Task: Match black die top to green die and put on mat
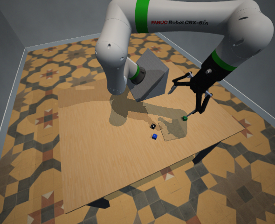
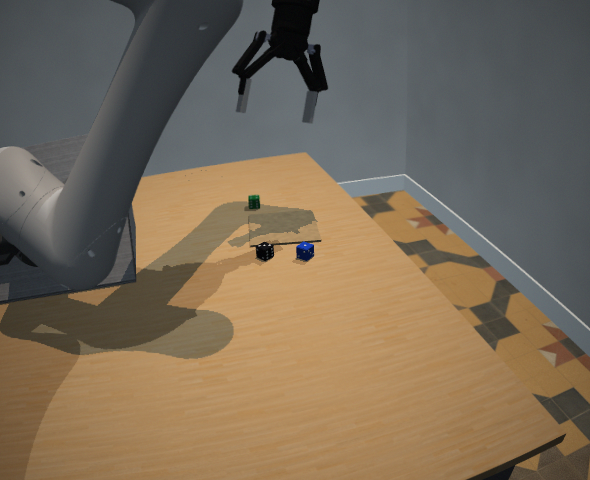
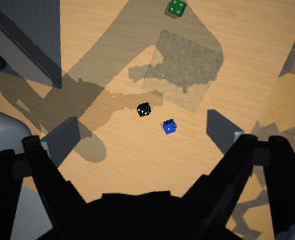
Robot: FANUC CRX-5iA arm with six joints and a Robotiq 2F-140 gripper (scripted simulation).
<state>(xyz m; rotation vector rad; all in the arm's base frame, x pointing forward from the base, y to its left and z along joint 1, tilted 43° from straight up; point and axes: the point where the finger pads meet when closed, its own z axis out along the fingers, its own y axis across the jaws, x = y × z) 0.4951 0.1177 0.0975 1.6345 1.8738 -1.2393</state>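
The blue die is 10 mm ahead of my hand, 130 mm to the right of it and 240 mm below it. From my hand the other things lie so: black die (60 mm behind, 100 mm to the right, 240 mm below); then green die (30 mm behind, 130 mm to the left, 240 mm below); then tan mat (250 mm below).
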